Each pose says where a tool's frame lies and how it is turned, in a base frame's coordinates. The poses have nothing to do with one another.
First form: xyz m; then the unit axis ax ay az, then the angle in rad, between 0 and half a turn.
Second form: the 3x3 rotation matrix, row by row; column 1 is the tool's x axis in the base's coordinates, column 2 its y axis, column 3 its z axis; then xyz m. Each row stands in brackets. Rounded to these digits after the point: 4 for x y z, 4 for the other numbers.
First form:
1: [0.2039 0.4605 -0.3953 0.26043 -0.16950 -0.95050 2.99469]
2: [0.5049 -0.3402 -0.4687 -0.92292 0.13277 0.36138 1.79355]
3: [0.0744 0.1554 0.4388 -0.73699 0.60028 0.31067 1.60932]
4: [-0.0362 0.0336 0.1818 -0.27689 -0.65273 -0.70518 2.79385]
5: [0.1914 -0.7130 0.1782 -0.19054 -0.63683 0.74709 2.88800]
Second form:
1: [[-0.8543 0.0513 -0.5172], [-0.2269 -0.9321 0.2824], [-0.4676 0.3586 0.8079]], [0.2039 0.4605 -0.3953]
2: [[0.8190 -0.5021 -0.2777], [0.2028 -0.1994 0.9587], [-0.5367 -0.8415 -0.0615]], [0.5049 -0.3402 -0.4687]
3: [[0.5256 -0.7699 0.3621], [-0.1490 0.3357 0.9301], [-0.8376 -0.5428 0.0617]], [0.0744 0.1554 0.4388]
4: [[-0.7914 0.5910 0.1564], [0.1103 -0.1135 0.9874], [0.6013 0.7987 0.0246]], [-0.0362 0.0336 0.1818]
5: [[-0.8966 0.0514 -0.4399], [0.4262 -0.1699 -0.8885], [-0.1204 -0.9841 0.1304]], [0.1914 -0.7130 0.1782]
